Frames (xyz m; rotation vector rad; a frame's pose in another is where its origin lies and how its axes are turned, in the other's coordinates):
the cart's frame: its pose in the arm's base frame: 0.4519 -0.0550 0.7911 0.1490 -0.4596 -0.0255
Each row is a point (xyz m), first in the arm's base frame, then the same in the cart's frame.
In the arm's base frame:
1: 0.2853 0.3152 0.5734
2: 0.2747 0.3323 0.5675
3: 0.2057 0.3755 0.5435
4: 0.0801 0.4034 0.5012
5: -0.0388 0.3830 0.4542
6: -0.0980 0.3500 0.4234
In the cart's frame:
1: -0.2666 0.3351 -0.1698
2: -0.2797 0.3512 -0.1726
3: -0.3546 0.3910 -0.1692
4: -0.4874 0.4134 -0.1548
5: -0.6134 0.3873 -0.1408
6: -0.6781 0.3507 -0.1373

